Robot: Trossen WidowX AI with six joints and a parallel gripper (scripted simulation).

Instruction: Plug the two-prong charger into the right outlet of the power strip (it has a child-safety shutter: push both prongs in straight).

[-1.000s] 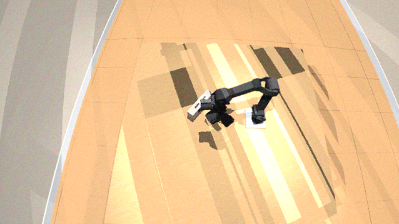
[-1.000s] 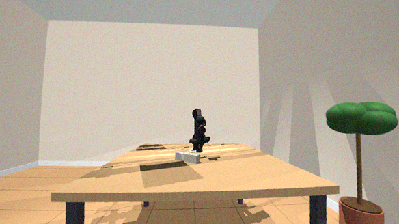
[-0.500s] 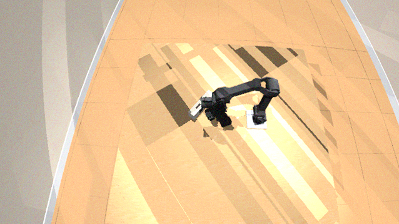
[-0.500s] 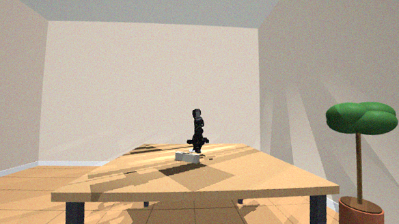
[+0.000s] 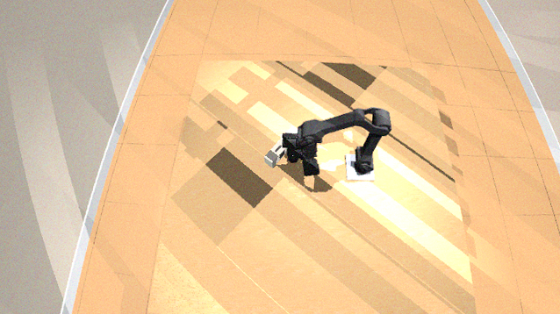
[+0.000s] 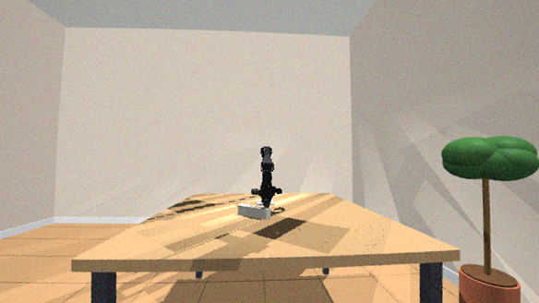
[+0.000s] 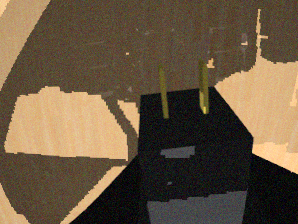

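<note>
Right now my gripper tip is 20 mm short of the black two-prong charger and 10 mm below it.
</note>
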